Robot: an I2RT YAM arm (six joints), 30 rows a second.
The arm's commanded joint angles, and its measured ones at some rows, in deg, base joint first. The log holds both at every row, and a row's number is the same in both.
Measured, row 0:
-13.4, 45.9, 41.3, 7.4, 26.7, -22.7
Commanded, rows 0 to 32:
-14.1, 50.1, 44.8, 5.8, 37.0, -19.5
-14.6, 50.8, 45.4, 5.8, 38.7, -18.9
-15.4, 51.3, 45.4, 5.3, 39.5, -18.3
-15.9, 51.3, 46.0, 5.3, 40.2, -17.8
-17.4, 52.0, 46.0, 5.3, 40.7, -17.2
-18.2, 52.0, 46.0, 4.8, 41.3, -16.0
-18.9, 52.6, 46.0, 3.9, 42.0, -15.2
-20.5, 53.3, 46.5, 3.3, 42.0, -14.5
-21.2, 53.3, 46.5, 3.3, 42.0, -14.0
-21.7, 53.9, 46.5, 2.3, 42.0, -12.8
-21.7, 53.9, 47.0, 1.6, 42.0, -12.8
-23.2, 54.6, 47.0, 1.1, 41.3, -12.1
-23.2, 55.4, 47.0, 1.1, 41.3, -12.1
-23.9, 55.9, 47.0, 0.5, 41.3, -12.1
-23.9, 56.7, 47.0, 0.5, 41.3, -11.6
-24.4, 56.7, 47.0, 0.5, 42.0, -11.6
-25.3, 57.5, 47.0, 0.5, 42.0, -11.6
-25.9, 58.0, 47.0, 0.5, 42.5, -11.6
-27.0, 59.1, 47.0, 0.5, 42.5, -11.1
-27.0, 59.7, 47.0, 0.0, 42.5, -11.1
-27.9, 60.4, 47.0, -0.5, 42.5, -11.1
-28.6, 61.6, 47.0, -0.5, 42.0, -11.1
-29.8, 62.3, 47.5, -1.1, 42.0, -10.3
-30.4, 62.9, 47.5, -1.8, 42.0, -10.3
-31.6, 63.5, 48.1, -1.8, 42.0, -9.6
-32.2, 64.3, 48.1, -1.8, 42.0, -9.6
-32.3, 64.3, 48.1, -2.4, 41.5, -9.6
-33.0, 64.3, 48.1, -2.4, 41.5, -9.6
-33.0, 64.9, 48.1, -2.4, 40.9, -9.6
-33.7, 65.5, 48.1, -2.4, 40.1, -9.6
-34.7, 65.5, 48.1, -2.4, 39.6, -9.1
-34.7, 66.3, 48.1, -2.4, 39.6, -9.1
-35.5, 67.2, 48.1, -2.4, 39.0, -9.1
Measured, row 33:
-34.2, 66.4, 45.2, -2.9, 39.7, -10.6
